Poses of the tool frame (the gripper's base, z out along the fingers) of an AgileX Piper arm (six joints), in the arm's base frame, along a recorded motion.
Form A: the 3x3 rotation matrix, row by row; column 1 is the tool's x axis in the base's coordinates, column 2 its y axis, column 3 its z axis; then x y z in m. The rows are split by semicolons.
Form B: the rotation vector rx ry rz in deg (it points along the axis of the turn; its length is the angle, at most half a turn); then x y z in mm. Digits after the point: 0 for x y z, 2 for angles.
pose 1, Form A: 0.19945, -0.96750, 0.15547; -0.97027, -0.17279, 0.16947; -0.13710, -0.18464, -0.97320; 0.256, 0.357, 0.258
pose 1, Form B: -128.53, 106.19, -1.01, 256, 357, 258
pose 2, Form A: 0.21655, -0.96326, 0.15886; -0.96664, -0.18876, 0.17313; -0.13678, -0.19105, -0.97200; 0.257, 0.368, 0.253
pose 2, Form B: -129.21, 104.90, -1.20, 257, 368, 253
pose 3, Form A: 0.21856, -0.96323, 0.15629; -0.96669, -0.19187, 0.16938; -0.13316, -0.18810, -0.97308; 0.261, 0.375, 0.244
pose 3, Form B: -129.55, 104.90, -1.26, 261, 375, 244
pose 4, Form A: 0.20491, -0.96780, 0.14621; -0.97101, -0.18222, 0.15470; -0.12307, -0.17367, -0.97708; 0.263, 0.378, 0.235
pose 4, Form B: -129.70, 106.36, -1.27, 263, 378, 235
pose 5, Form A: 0.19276, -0.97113, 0.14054; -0.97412, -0.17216, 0.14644; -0.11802, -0.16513, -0.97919; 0.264, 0.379, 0.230
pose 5, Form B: -129.53, 107.49, -1.24, 264, 379, 230
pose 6, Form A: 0.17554, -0.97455, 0.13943; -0.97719, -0.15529, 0.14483; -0.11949, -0.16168, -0.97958; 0.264, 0.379, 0.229
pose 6, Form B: -128.66, 108.69, -1.11, 264, 379, 229
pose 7, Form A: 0.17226, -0.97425, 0.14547; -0.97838, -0.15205, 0.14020; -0.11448, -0.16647, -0.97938; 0.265, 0.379, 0.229
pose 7, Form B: -128.46, 108.88, -1.73, 265, 379, 229
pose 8, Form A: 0.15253, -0.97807, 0.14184; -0.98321, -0.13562, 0.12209; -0.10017, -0.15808, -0.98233; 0.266, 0.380, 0.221
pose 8, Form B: -128.13, 110.68, -2.35, 266, 380, 221
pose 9, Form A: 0.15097, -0.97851, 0.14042; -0.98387, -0.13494, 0.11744; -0.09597, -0.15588, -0.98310; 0.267, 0.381, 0.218
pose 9, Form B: -128.26, 110.92, -2.51, 267, 381, 218
